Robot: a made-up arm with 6 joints.
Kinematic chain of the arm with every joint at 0, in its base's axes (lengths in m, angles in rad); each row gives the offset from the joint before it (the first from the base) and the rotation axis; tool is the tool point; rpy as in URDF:
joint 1: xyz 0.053 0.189 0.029 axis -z
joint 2: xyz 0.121 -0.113 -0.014 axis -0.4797 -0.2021 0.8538
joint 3: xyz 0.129 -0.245 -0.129 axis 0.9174 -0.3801 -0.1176
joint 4: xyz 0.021 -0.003 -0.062 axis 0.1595 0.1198 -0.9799
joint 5: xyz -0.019 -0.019 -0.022 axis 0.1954 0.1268 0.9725
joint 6: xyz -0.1 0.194 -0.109 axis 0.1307 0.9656 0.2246
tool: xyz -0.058 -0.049 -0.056 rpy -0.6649 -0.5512 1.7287
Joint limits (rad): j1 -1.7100..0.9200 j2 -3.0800..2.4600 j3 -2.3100..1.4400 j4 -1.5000..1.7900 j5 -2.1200..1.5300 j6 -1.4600..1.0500
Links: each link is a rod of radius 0.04 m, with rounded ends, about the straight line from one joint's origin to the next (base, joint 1, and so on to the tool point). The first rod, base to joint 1, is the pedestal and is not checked.
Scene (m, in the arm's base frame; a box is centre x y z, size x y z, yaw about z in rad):
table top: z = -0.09
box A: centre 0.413 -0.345 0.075 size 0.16 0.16 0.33 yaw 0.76
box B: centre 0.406 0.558 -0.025 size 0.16 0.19 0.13 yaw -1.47
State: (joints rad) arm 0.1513 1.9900 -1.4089 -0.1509 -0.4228 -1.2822
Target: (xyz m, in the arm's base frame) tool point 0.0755 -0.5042 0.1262
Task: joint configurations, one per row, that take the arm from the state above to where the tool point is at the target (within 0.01 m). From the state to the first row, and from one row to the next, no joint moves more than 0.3 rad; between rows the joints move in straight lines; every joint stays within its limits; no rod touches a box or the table.
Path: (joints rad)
1: 0.3435 2.0693 -1.6342 -0.3947 -0.3851 -1.2947
2: 0.5356 2.1487 -1.8594 -0.6386 -0.3474 -1.3071
3: 0.7278 2.2280 -2.0847 -0.8824 -0.3098 -1.3196
4: 0.9200 2.3073 -2.3100 -1.1262 -0.2721 -1.3320
5: 0.9200 2.0271 -2.3100 -0.9802 -0.4463 -1.2599
6: 0.9200 1.7470 -2.3100 -0.8341 -0.6205 -1.1878
7: 0.9200 1.4668 -2.3100 -0.6880 -0.7947 -1.1156
8: 0.9200 1.1866 -2.3100 -0.5419 -0.9688 -1.0435
9: 0.9200 1.1954 -2.0606 -0.4348 -0.7789 -1.0684
10: 0.9200 1.2042 -1.8113 -0.3278 -0.5889 -1.0934
11: 0.9200 1.2130 -1.5619 -0.2207 -0.3989 -1.1183

